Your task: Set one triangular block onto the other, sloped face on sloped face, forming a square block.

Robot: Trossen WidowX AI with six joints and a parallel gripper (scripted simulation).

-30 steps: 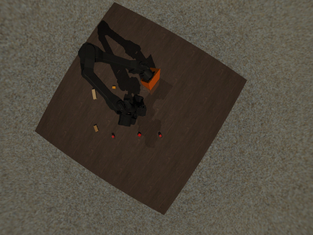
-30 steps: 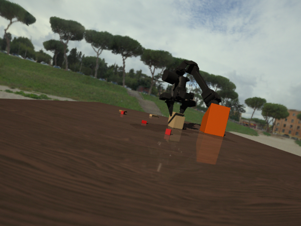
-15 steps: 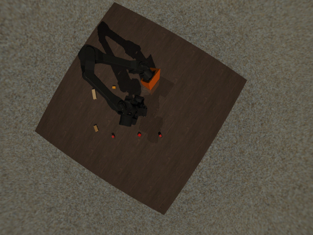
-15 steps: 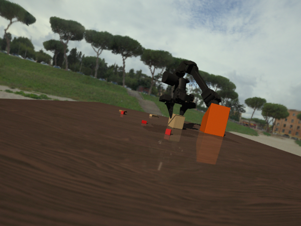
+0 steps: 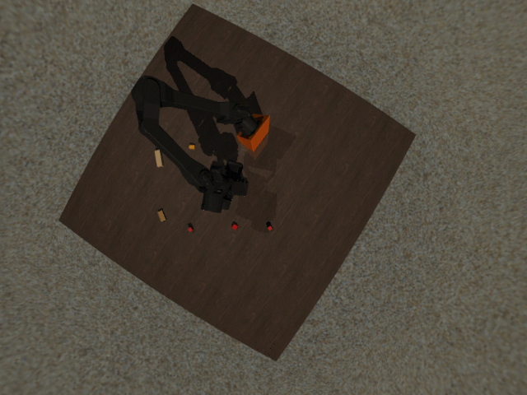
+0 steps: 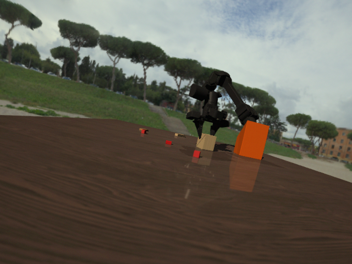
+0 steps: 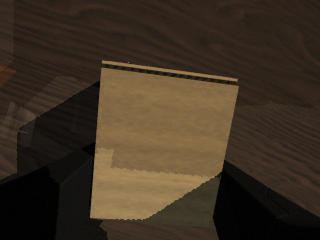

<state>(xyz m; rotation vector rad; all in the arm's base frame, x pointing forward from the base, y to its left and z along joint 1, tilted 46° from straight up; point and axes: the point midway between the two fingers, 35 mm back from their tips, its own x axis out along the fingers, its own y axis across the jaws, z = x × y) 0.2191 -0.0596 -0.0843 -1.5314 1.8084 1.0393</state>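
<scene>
My gripper tip is 3 cm to the right of the tan triangular block and 2 cm above it.
</scene>
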